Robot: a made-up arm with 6 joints.
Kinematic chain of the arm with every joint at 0, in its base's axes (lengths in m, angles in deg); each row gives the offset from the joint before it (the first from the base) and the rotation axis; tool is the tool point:
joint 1: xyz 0 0 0.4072 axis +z
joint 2: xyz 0 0 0 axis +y
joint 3: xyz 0 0 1.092 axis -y
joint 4: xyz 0 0 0 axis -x
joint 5: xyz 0.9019 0 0 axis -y
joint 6: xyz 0 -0.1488 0 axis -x
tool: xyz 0 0 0
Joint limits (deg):
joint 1: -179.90..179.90
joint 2: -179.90..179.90
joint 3: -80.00..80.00
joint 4: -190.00..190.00
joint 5: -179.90..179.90
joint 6: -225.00..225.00
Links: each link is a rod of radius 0.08 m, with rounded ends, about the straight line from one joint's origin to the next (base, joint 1, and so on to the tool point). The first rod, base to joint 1, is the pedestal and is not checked.
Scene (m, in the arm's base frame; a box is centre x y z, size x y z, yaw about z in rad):
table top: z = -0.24
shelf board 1: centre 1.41 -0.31 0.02 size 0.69 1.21 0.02 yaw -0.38
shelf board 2: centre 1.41 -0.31 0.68 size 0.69 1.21 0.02 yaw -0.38
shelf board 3: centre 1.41 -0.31 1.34 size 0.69 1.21 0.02 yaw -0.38
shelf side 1: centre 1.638 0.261 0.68 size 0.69 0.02 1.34 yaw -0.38
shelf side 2: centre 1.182 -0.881 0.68 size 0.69 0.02 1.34 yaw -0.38
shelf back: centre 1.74 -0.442 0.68 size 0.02 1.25 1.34 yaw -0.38
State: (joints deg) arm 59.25 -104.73 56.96 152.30 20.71 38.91
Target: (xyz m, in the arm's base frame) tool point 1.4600 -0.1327 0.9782
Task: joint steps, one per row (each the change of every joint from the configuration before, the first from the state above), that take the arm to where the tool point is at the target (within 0.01 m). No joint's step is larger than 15 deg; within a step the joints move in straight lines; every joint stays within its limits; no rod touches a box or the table.
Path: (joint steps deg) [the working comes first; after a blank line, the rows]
Joints at the target: -10.52 34.46 9.29 156.21 20.71 38.91
Straight joint move there: touches shelf board 3.

1: -7.96 14.41 -10.40 1.21 0.00 0.00
2: -7.96 14.40 -10.39 1.21 0.00 0.00
3: -7.96 14.41 -10.40 1.21 0.00 0.00
4: -7.96 14.41 -10.40 1.21 0.00 0.00
5: -7.95 14.41 -10.39 1.20 0.00 0.00
6: -7.96 14.40 -10.40 1.21 0.00 0.00
7: -7.96 14.41 -10.40 1.21 0.00 0.00
8: -7.96 14.41 -10.40 1.21 0.00 0.00
9: -2.03 7.98 11.84 -1.92 0.00 0.00
10: -2.04 7.97 11.83 -1.92 0.00 0.00
11: -2.03 7.98 11.84 -1.92 0.00 0.00

